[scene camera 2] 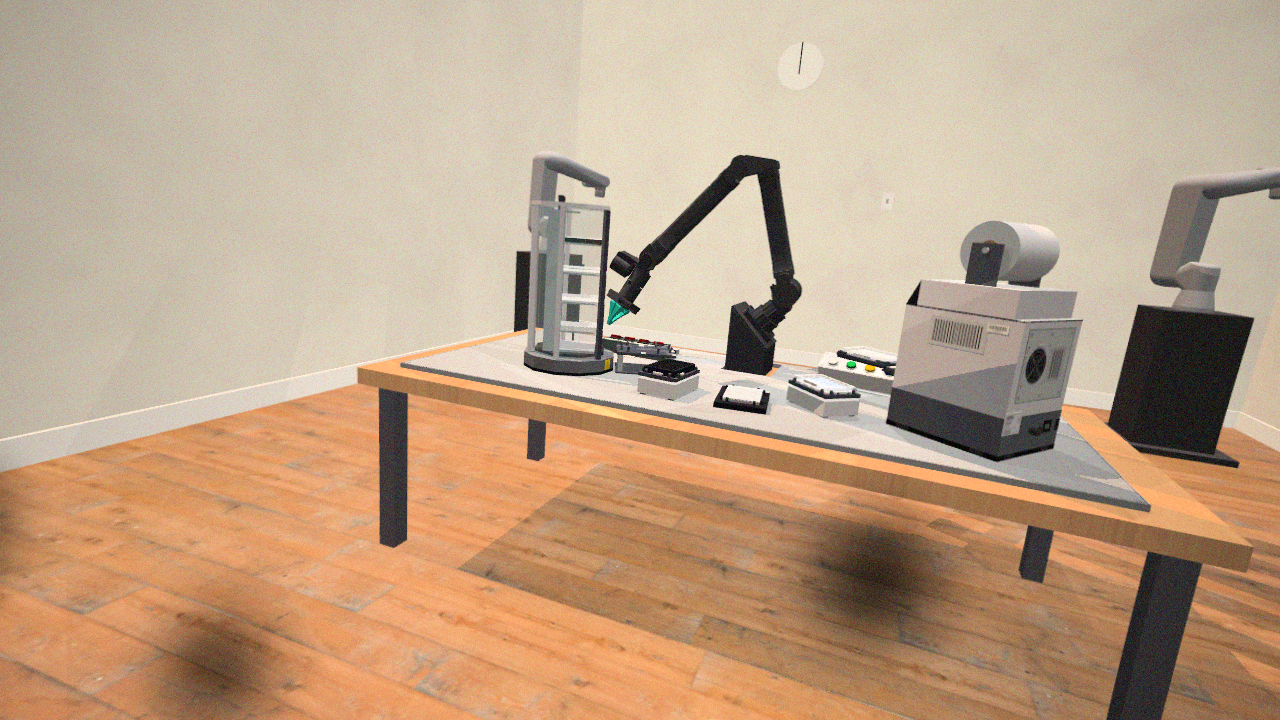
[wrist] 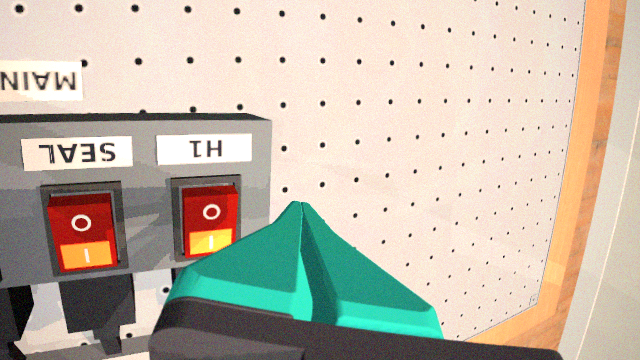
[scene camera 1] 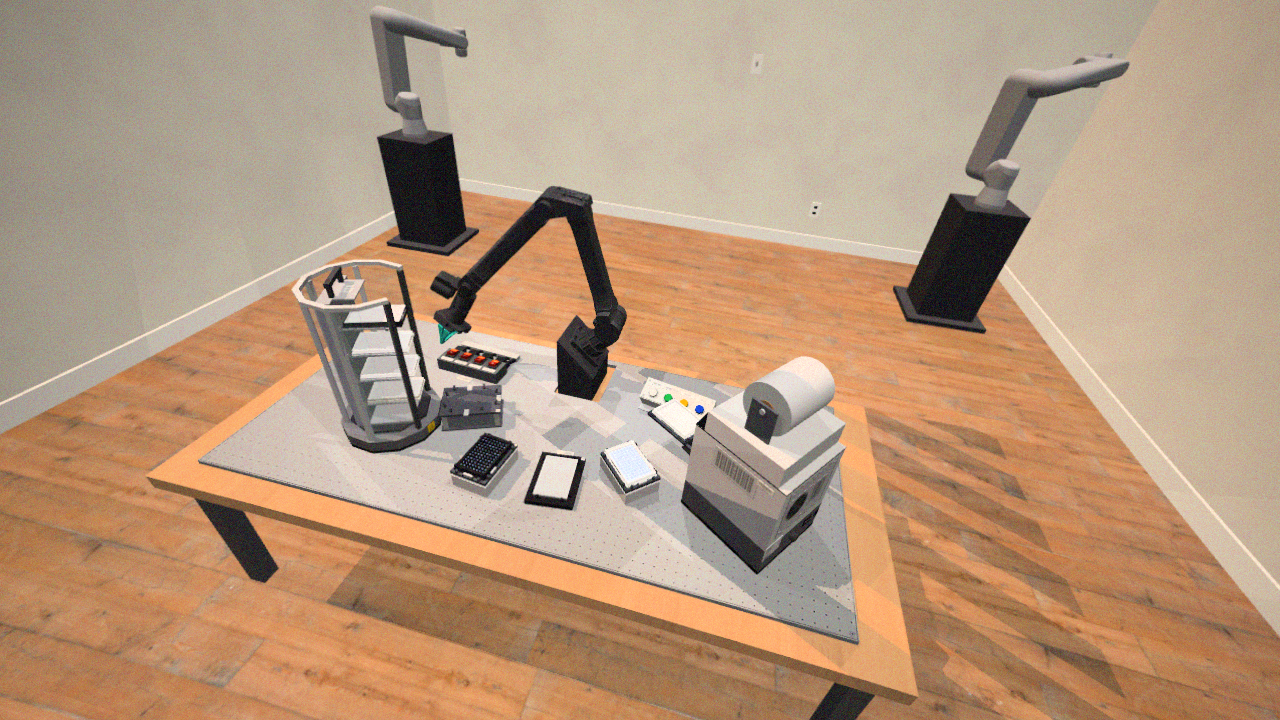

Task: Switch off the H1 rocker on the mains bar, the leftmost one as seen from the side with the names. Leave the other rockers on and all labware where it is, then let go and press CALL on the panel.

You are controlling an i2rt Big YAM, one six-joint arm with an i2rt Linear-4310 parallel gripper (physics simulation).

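Seen in the pictures: gripper, between the fingertips: (scene camera 2: 608,324) (wrist: 296,216) (scene camera 1: 441,343); arm's base, origin of its link: (scene camera 2: 756,324) (scene camera 1: 586,347).
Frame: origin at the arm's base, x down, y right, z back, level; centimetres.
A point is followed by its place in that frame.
Observation:
The H1 rocker (wrist: 210,215) @(x 8.0, y 43.6, z -5.1 cm) (scene camera 1: 452,352) @(x 8.0, y 43.2, z -5.5 cm) is red, with a ring mark and a lit yellow "I" part, on the grey mains bar (wrist: 145,200) @(x 9.2, y 41.1, z -5.8 cm) (scene camera 1: 472,370) @(x 10.1, y 34.3, z -9.9 cm). Its upside-down H1 name is above it in the wrist view. The SEAL rocker (wrist: 81,227) @(x 8.0, y 38.7, z -5.6 cm) beside it looks the same. My gripper (wrist: 296,216) @(x 4.9, y 46.2, z -5.6 cm) (scene camera 1: 442,342) @(x 4.9, y 46.2, z -5.6 cm) (scene camera 2: 610,323) @(x 4.9, y 46.2, z -5.6 cm) is shut and empty. Its green tips hang above the bar's H1 end, and in the wrist view they appear right of the H1 rocker, with one finger overlapping its lower corner. The white panel (scene camera 1: 677,393) @(x 5.7, y -30.8, z -6.9 cm) (scene camera 2: 850,377) @(x 9.9, y -28.7, z -9.8 cm) has coloured buttons; the CALL lettering is not readable.
A tall round plate rack (scene camera 1: 388,437) @(x 8.7, y 40.1, z -43.7 cm) (scene camera 2: 559,361) @(x 9.5, y 42.7, z -45.7 cm) stands left of the bar. A dark grey block (scene camera 1: 472,407) @(x 7.2, y 24.4, z -28.4 cm) lies in front of the bar. Plate holders stand toward the front. A large machine with a roll (scene camera 1: 760,483) @(x -12.3, y -52.5, z -51.6 cm) (scene camera 2: 966,376) @(x -1.7, y -50.2, z -49.8 cm) stands at the right, near the panel.

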